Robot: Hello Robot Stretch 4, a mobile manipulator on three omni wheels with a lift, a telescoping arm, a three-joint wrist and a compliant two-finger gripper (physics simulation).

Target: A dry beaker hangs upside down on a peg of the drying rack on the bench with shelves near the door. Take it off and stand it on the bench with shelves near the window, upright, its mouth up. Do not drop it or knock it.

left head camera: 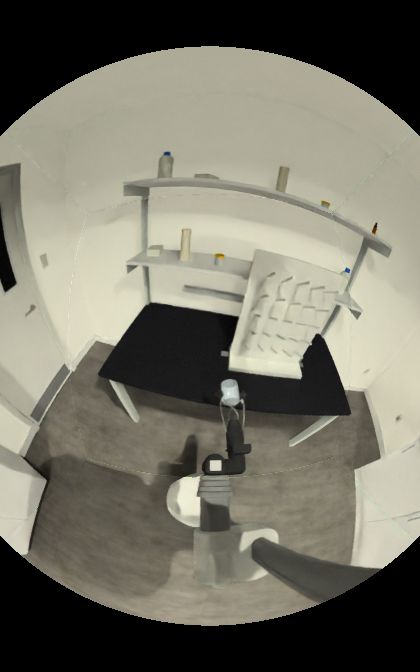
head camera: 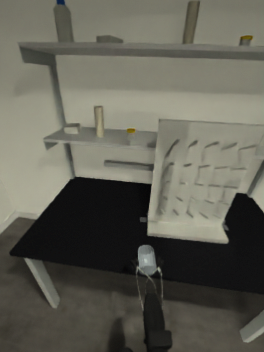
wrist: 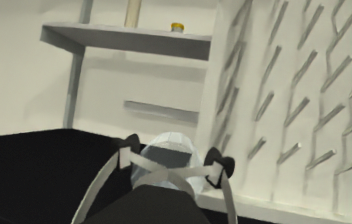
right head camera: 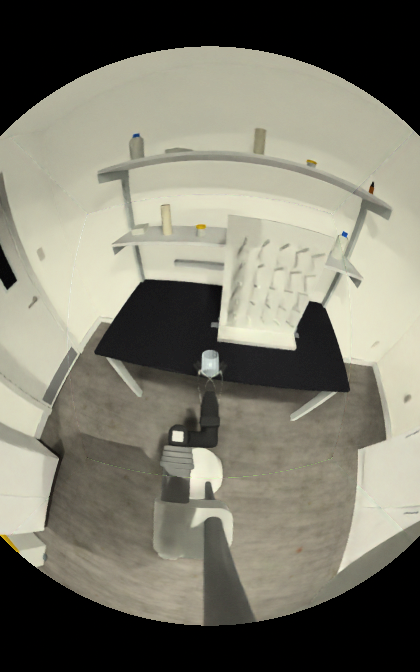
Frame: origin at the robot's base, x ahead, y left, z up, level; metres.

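Seen in the pictures: gripper, fingertip midpoint: (head camera: 146, 256) (wrist: 172, 152).
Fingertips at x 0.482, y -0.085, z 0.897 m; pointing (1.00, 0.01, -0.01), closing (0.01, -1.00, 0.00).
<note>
Offsets run from my fingertips to a thing's top centre. "spot": to the spot under its first point. Level surfaces: height alone.
A clear pale-blue beaker @[0.004 m back, 0.000 m left, 0.021 m up] (head camera: 146, 256) (left head camera: 230, 390) (right head camera: 210, 361) (wrist: 170, 145) is held in my gripper (head camera: 148, 268) (left head camera: 231, 397) (right head camera: 210, 371) (wrist: 172, 152). Its fingertips press on both sides of the beaker. The beaker is apart from the white drying rack (head camera: 187, 232) (left head camera: 265, 365) (right head camera: 257, 337) (wrist: 212, 85), in front of and left of its base. It appears near the front edge of the black bench @[0.163 m down] (head camera: 90, 220) (left head camera: 170, 345) (right head camera: 165, 310) (wrist: 45, 165) in the head views. Which end is the mouth is hard to tell. The bench near the window cannot be identified in these views.
A lower shelf (head camera: 107, 137) (wrist: 120, 40) and an upper shelf @[0.732 m up] (head camera: 135, 49) above the bench hold bottles, tubes and small jars. A door (left head camera: 30, 350) is at the left. White furniture (left head camera: 20, 495) (right head camera: 385, 480) stands at both sides. Bench legs @[spot: 0.145 m ahead, 0.619 m left, 0.538 m down] (head camera: 44, 282) reach the floor.
</note>
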